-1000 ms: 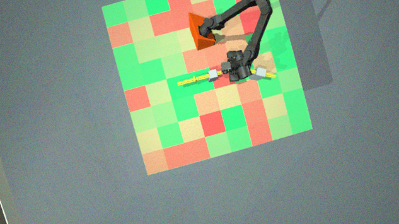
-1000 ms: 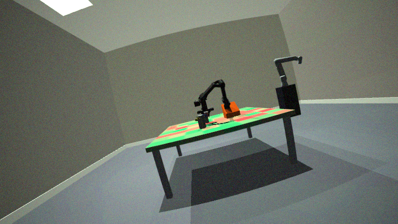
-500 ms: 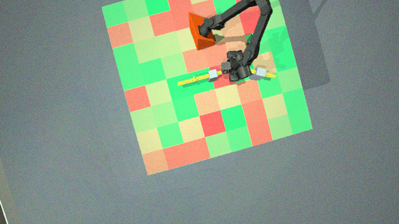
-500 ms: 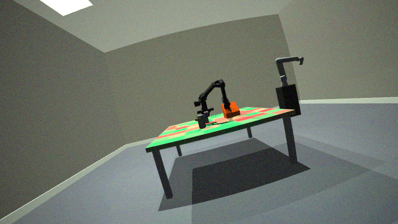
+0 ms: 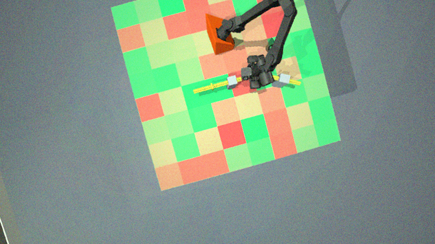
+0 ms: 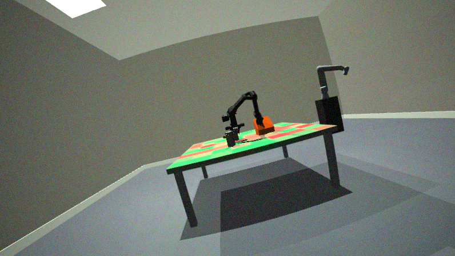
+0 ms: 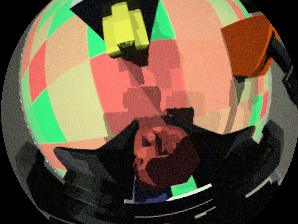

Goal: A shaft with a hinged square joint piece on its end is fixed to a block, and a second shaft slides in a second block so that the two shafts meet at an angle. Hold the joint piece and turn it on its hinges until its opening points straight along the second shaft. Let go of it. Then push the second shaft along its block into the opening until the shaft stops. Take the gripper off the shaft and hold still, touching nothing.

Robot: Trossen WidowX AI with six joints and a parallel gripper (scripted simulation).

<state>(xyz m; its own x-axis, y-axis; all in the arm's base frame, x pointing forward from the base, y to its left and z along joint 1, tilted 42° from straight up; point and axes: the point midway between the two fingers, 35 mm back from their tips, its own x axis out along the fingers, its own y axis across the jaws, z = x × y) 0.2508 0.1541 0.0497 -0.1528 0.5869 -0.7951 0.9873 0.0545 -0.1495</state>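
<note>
Right now my gripper tip is 2 cm to the right of the red square joint piece and 4 cm below it.
</note>
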